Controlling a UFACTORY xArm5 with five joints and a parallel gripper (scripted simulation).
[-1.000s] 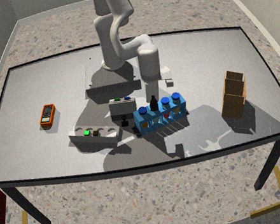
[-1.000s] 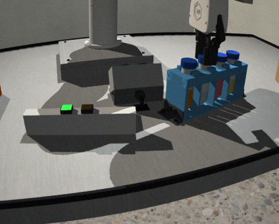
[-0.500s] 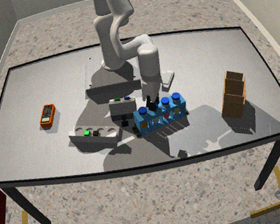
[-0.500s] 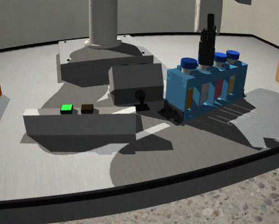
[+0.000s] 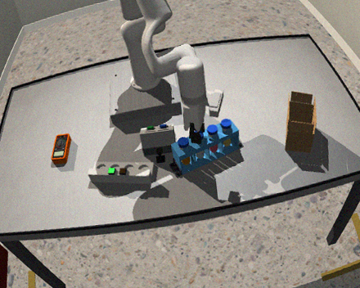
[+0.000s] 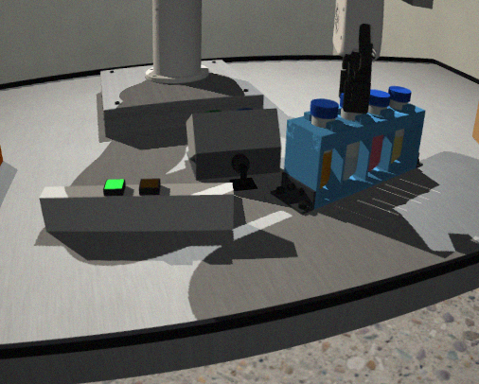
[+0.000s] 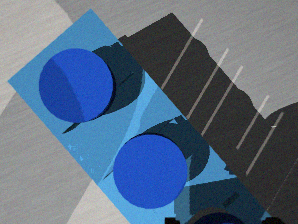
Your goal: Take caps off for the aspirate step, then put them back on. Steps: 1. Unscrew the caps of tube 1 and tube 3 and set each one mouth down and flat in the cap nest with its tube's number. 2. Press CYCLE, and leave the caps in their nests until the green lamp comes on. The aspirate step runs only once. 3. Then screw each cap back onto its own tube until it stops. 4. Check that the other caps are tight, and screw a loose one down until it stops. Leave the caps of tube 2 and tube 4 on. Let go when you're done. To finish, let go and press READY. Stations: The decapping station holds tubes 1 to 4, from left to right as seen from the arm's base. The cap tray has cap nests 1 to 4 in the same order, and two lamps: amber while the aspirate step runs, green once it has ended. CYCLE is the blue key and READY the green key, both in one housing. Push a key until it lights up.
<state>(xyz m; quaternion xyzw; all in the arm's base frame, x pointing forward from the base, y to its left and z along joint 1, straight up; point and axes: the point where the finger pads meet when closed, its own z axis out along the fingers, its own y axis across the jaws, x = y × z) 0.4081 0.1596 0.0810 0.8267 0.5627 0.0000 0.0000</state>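
Right now my hand is 2 cm past the blue cap, 5 cm to the right of it and 2 cm above it. Also, from my hand: blue key: 12 cm behind, 11 cm to the right, 6 cm below; green key: 12 cm behind, 15 cm to the right, 6 cm below; grey key housing: 10 cm behind, 13 cm to the right, 8 cm below.
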